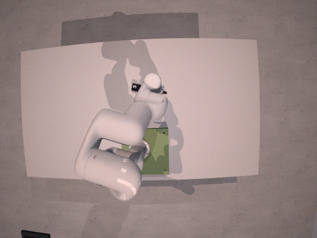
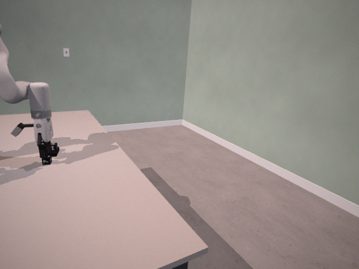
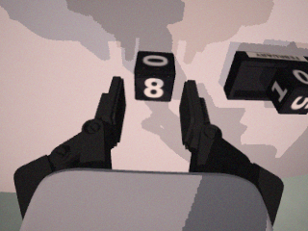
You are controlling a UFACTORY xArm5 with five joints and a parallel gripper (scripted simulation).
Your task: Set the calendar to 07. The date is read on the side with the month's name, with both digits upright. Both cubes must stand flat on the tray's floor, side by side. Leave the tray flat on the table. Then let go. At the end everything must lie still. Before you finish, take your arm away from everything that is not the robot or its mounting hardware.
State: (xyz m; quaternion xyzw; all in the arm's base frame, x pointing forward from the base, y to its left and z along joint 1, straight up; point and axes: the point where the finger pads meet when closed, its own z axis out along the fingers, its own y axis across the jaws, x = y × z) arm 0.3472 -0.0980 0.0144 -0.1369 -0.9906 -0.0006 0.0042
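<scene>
The black cube lies 4 cm below my hand. The rest, counted from my hand: black calendar tray (3 cm ahead, 11 cm to the left, 5 cm below).
</scene>
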